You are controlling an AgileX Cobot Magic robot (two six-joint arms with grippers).
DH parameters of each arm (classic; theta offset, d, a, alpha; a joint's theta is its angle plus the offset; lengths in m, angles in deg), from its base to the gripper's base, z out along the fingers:
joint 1: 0 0.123 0 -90
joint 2: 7.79 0 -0.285 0
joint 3: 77.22 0 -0.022 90
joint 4: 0 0.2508 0 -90
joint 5: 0 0 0.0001 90
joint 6: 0 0.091 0 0
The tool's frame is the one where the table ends.
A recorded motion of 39 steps. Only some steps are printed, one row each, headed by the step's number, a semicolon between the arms.
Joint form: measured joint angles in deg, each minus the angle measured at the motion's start. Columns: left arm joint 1, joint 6, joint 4, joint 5, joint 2, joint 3; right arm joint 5, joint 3, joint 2, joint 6, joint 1, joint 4.
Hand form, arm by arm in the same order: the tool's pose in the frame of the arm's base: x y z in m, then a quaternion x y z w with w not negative. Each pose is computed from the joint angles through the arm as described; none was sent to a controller.
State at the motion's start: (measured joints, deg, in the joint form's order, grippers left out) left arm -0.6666 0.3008 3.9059 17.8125 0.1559 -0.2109; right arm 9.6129 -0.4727 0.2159 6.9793 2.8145 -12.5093
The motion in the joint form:
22: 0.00 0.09 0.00 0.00 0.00 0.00; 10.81 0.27 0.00 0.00 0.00 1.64
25: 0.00 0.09 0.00 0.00 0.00 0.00; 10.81 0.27 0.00 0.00 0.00 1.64
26: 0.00 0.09 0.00 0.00 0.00 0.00; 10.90 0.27 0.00 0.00 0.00 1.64
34: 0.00 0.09 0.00 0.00 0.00 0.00; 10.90 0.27 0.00 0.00 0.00 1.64
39: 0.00 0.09 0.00 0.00 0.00 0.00; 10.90 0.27 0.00 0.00 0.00 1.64
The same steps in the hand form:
22: 0.0544 0.0013 0.1862 0.02605 0.78068 0.02689 0.62381; 0.0536 -0.0034 0.1826 -0.02179 0.79346 -0.02829 0.60758
25: 0.0544 0.0013 0.1862 0.02605 0.78068 0.02689 0.62381; 0.0536 -0.0034 0.1826 -0.02179 0.79346 -0.02829 0.60758
26: 0.0544 0.0013 0.1862 0.02605 0.78068 0.02689 0.62381; 0.0536 -0.0034 0.1825 -0.02171 0.79393 -0.02839 0.60696
34: 0.0544 0.0013 0.1862 0.02605 0.78068 0.02689 0.62381; 0.0536 -0.0034 0.1825 -0.02171 0.79393 -0.02839 0.60696
39: 0.0544 0.0013 0.1862 0.02605 0.78068 0.02689 0.62381; 0.0536 -0.0034 0.1825 -0.02171 0.79393 -0.02839 0.60696

